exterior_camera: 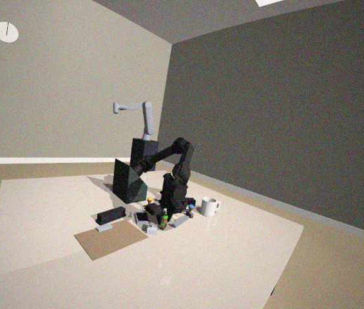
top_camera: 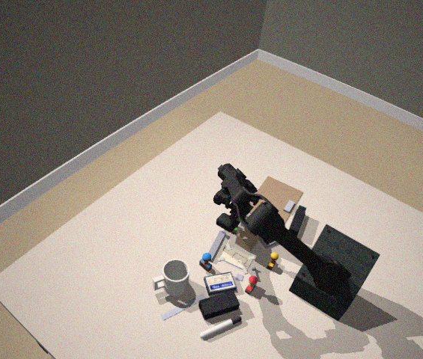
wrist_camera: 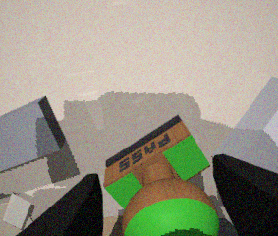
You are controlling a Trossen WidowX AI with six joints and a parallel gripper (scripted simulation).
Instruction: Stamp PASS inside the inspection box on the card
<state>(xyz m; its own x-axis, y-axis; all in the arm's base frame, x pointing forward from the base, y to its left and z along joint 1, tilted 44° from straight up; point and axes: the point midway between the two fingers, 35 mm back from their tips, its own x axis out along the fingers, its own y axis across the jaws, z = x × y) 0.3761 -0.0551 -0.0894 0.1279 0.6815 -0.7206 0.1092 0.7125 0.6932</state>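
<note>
Right now my gripper tip is right at the green stamp. Round my gripper tip: cardboard box 60 mm behind, 30 mm to the left; then grey bar 100 mm to the left, 20 mm below, 20 mm ahead; then ink pad 110 mm behind, 30 mm to the right, 20 mm below.
</note>
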